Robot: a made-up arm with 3 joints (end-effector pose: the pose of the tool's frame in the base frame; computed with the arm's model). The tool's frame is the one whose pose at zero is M.
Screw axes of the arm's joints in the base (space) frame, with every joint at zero. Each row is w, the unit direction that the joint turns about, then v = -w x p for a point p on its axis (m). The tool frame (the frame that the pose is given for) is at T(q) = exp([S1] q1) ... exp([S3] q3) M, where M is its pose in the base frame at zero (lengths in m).
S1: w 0 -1 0 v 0.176 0 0
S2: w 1 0 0 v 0 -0.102 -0.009
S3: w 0 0 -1 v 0.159 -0.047 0
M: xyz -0.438 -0.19 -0.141 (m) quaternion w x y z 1 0 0 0
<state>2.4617 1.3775 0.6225</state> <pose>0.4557 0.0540 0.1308 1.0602 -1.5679 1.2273</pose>
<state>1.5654 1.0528 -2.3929</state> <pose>0.6562 -0.1608 0.4330 1.2883 1.6338 -2.0629</pose>
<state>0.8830 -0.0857 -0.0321</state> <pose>-0.0465 -0.2051 -0.3512 -0.0942 -0.8810 -0.0079</pose>
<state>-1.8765 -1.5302 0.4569</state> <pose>-0.1205 -0.0309 0.6456 -1.2602 1.1256 1.0629</pose>
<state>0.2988 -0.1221 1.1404</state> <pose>-0.1283 0.1774 -0.2171 0.0625 -0.3349 -1.1483</pose>
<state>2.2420 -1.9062 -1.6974</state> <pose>-0.2211 0.1538 0.0427 -1.3844 -0.1742 -0.6556</pose>
